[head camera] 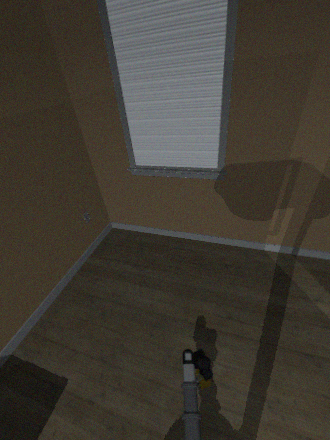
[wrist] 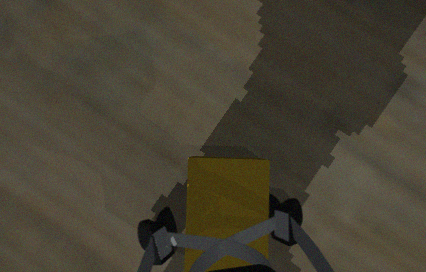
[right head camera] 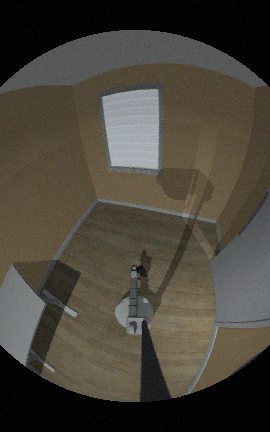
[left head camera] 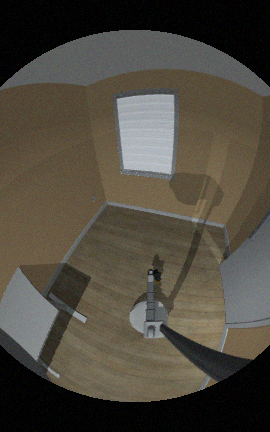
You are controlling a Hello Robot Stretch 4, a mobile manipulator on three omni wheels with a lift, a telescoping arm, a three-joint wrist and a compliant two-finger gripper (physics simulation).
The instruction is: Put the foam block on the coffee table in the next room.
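Frame: origin at the robot's base, x left, y back, z up, level; centimetres.
Where they show: gripper, fingertip midpoint: (head camera: 202, 381) (wrist: 217, 217) (right head camera: 141, 277) (left head camera: 154, 281).
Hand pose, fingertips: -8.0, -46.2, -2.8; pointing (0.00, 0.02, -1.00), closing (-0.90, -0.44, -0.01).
Each offset is from my fingertips to the top centre of the thing, as dx, dy, dz. "spot": to the spot under its first point.
The yellow foam block {-0.4, -1.0, +4.5} (head camera: 205, 384) (left head camera: 157, 282) (right head camera: 143, 278) (wrist: 227, 197) is below the wrist, close to the floor; whether it rests on it is not clear. My gripper (head camera: 203, 375) (left head camera: 156, 276) (right head camera: 142, 272) (wrist: 217, 217) is open around the block. In the wrist view a gap shows between the left fingertip and the block, while the right fingertip is very near or against its side. The fingers are too small to make out in the head views. I cannot identify a coffee table in these views.
A white table-like piece (left head camera: 30, 310) (right head camera: 22, 310) with pale legs stands at the left. A large grey panel or furniture surface {spot: -98.7, +32.5, +57.0} (left head camera: 250, 280) (right head camera: 245, 280) is at the right. Walls meet in a corner beyond the arm, with a window {spot: +6.1, -132.8, +146.7} (head camera: 175, 85) (left head camera: 147, 132) (right head camera: 132, 130) above.
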